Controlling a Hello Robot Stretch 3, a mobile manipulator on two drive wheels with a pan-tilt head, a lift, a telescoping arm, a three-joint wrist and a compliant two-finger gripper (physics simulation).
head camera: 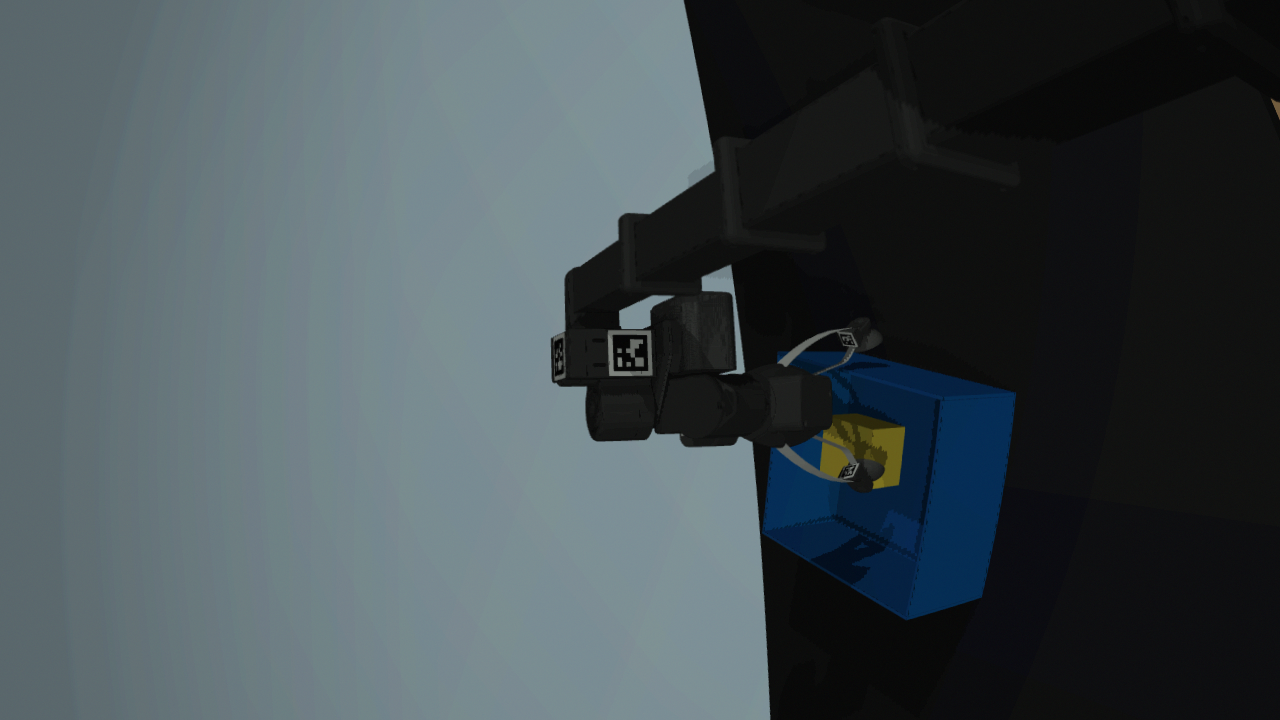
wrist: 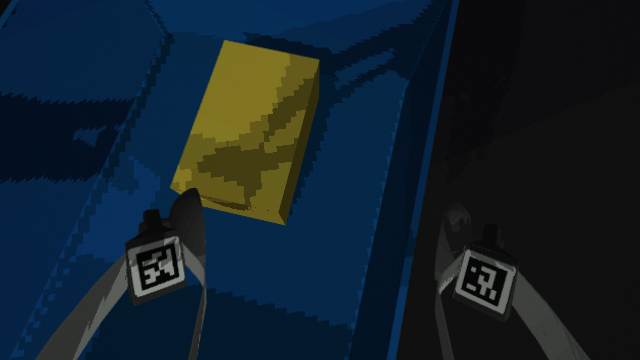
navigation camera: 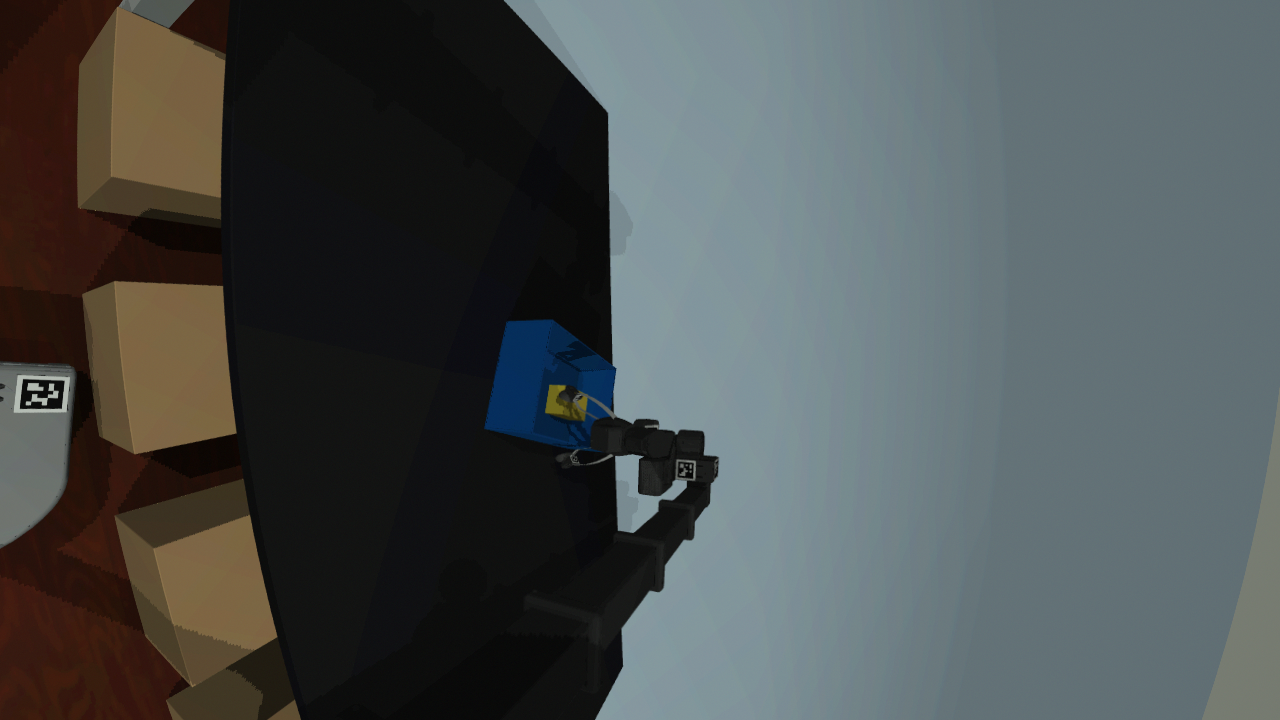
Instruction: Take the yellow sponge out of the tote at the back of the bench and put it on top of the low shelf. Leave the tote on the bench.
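Frame: origin at the robot's base, x up, y left, z back, level; metres.
Seen in the pictures: gripper, fingertip midpoint: (head camera: 874,405) (navigation camera: 561,425).
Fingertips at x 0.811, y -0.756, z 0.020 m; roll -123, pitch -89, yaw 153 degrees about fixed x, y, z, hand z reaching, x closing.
A point is followed by its place in that frame.
The yellow sponge (head camera: 888,447) {x 0.786, y -0.764, z -0.023 m} (navigation camera: 556,410) {x 0.793, y -0.762, z -0.011 m} (wrist: 245,115) lies flat inside the blue tote (head camera: 971,492) {x 0.809, y -0.593, z -0.066 m} (navigation camera: 520,371) {x 0.817, y -0.597, z -0.083 m} (wrist: 350,165), which stands near the back edge of the black bench (head camera: 1118,402) {x 0.762, y -0.436, z 0.001 m} (navigation camera: 358,268) {x 0.762, y -0.317, z -0.192 m} (wrist: 550,200). My gripper (head camera: 867,404) {x 0.811, y -0.756, z 0.020 m} (navigation camera: 567,428) {x 0.811, y -0.756, z 0.020 m} (wrist: 321,221) {x 0.811, y -0.756, z 0.020 m} is open and empty. In the wrist view its left fingertip overlaps the sponge's near left corner; its right finger shows beyond the tote's right rim, over the bench. Whether the left fingertip touches the sponge I cannot tell. I cannot make out the low shelf for certain.
My arm (head camera: 805,179) {x 1.140, y -0.317, z 0.093 m} (navigation camera: 617,573) {x 1.129, y -0.309, z 0.085 m} reaches across the bench beside the tote. Several tan boxes (navigation camera: 170,116) {x 0.270, y -0.206, z -0.498 m} (navigation camera: 170,367) {x 0.270, y -0.272, z -0.056 m} (navigation camera: 214,586) {x 0.270, y -0.354, z 0.362 m} stand along the bench's near edge, over a reddish-brown floor (navigation camera: 35,223) {x 0.000, y -0.102, z -0.308 m}. Part of my grey base (navigation camera: 31,465) {x 0.160, y -0.125, z 0.118 m} shows at the left of the navigation view.
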